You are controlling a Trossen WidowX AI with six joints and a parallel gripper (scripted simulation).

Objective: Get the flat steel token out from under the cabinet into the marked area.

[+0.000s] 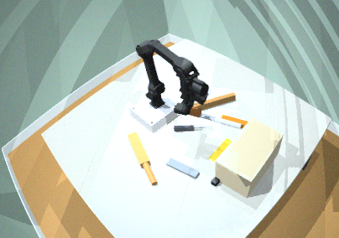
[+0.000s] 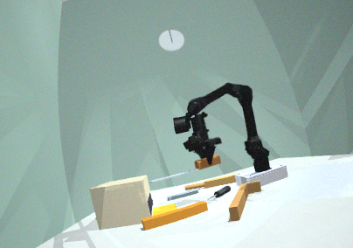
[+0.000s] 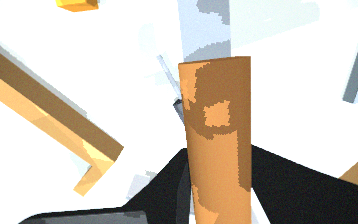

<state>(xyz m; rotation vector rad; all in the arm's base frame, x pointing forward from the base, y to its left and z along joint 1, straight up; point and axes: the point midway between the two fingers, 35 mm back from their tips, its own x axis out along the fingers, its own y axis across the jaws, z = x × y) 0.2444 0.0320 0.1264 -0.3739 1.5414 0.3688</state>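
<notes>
The grey flat bar is 150 mm ahead of my gripper tip, 180 mm to the right of it and 140 mm below it. Round my gripper tip: orange paddle (290 mm to the right, 120 mm below); then orange bar (150 mm ahead, 210 mm to the left, 130 mm below).
</notes>
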